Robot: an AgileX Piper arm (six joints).
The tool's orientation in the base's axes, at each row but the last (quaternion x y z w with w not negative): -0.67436, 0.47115, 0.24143, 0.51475; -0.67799, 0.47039, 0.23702, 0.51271; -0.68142, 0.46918, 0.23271, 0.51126; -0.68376, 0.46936, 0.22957, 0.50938; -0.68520, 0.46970, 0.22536, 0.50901; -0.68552, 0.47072, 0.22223, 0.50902
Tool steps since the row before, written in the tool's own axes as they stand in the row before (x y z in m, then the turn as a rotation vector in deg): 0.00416, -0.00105, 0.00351, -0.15, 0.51, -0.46; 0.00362, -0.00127, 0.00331, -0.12, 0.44, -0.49; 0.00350, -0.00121, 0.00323, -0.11, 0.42, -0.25; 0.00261, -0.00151, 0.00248, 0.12, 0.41, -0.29; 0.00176, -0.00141, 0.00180, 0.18, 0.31, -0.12; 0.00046, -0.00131, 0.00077, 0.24, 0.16, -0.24
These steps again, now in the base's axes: 0.00332, 0.00165, -0.00412, -0.59, -0.38, 0.05; 0.00326, 0.00165, -0.00351, -0.52, -0.42, 0.07; 0.00317, 0.00160, -0.00340, -0.46, -0.20, -0.02; 0.00291, 0.00126, -0.00227, -0.35, -0.33, -0.18; 0.00234, 0.00096, -0.00138, -0.21, -0.20, -0.25; 0.00149, 0.00056, -0.00002, -0.07, -0.32, -0.17
